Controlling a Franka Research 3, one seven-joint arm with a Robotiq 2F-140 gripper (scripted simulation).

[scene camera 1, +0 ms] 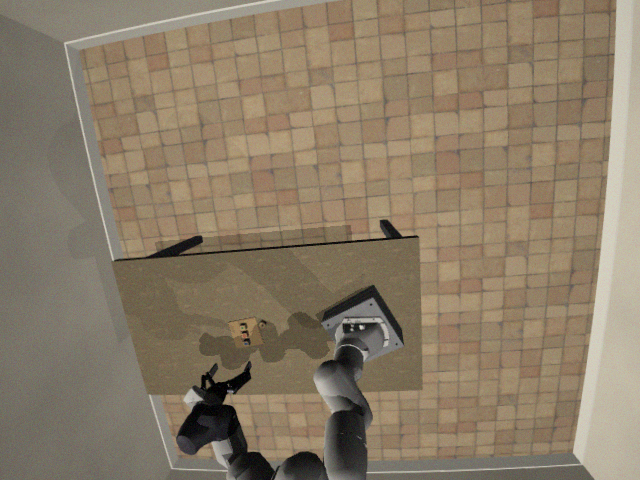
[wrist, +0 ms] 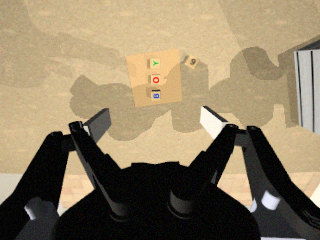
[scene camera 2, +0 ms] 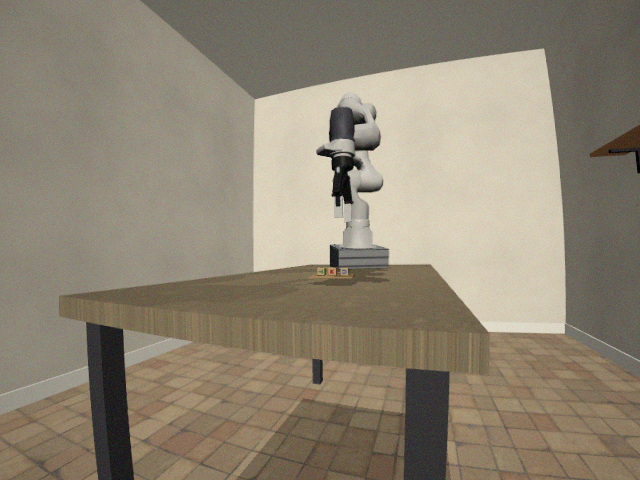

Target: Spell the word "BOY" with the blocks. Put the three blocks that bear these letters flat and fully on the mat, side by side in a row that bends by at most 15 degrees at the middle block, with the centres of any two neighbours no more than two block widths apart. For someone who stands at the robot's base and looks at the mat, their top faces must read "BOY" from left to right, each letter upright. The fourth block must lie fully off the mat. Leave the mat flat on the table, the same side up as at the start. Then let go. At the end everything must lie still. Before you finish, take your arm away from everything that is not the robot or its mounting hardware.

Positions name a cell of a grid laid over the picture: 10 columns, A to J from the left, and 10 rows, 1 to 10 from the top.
my gripper: scene camera 1 D8; wrist E5; scene camera 2 F5
